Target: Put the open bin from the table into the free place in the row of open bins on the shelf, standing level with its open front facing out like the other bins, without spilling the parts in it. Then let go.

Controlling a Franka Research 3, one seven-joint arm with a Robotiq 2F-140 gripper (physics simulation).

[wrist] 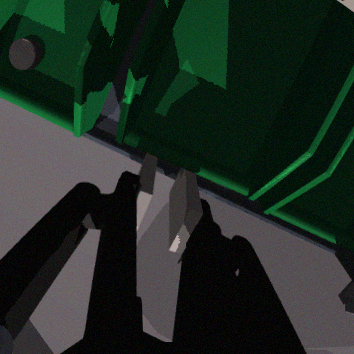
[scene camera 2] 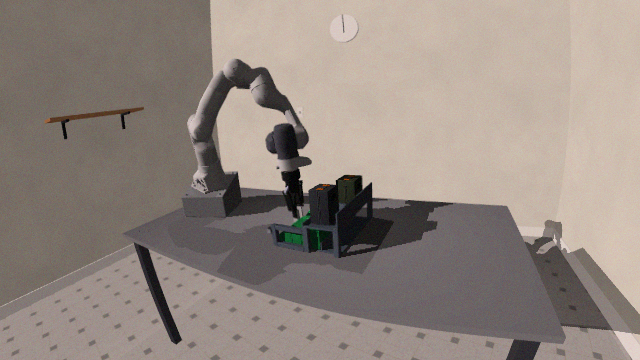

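Note:
Green open bins stand in a row on the low dark shelf (scene camera 2: 335, 242) (wrist: 220, 189). In the wrist view the left bin (wrist: 50, 72) holds a round grey part (wrist: 22, 54); the middle bin (wrist: 260, 100) has its front lip right by the fingertips, and part of the right bin (wrist: 340, 200) shows close beside it. A narrow dark gap separates the left and middle bins. Which one is the task's bin I cannot tell. My gripper (scene camera 2: 298, 216) (wrist: 163, 171) points down in front of the row, its fingers nearly shut with a narrow empty gap between them. The bins' contents are mostly in shadow.
A dark box (scene camera 2: 323, 205) and an olive box (scene camera 2: 349, 189) stand upright at the shelf, beside and behind the gripper. The shelf's tall back frame rises on the right. The grey table (scene camera 2: 440, 280) extends around it; the robot's base block (scene camera 2: 205, 204) stands at the back left.

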